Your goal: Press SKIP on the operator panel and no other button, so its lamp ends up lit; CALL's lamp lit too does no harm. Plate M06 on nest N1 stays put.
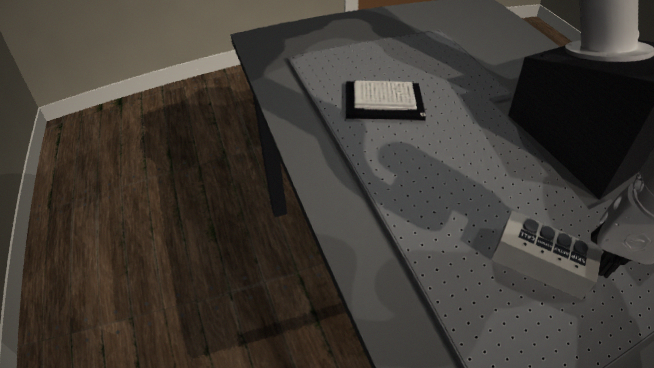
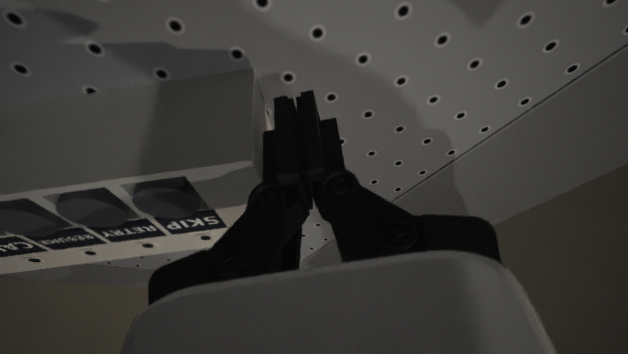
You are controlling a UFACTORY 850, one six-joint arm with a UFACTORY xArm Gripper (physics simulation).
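The beige operator panel (image 1: pixel 507 245) (image 2: pixel 200 120) stands on the perforated board. Its round dark SKIP button (image 1: pixel 580 247) (image 2: pixel 166 201) is at the end nearest my gripper (image 1: pixel 606 274) (image 2: pixel 301 118). The SKIP lamp (image 1: pixel 576 266) (image 2: pixel 205 238) looks dark, and so does the CALL lamp (image 1: pixel 525 244). My gripper is shut and empty, its fingertips beside the SKIP end of the panel, not over the button. Its exact height is hard to tell. A pale plate (image 1: pixel 385 95) lies on a black nest (image 1: pixel 385 115); their labels are not readable.
The RETRY button (image 1: pixel 564 240) (image 2: pixel 92 207) is next to SKIP, then RESUME (image 1: pixel 547 233), then CALL (image 1: pixel 530 225). The black robot pedestal (image 1: pixel 570 115) stands behind the panel. The perforated board (image 1: pixel 450 260) (image 2: pixel 425 60) lies on the grey table (image 1: pixel 345 240).
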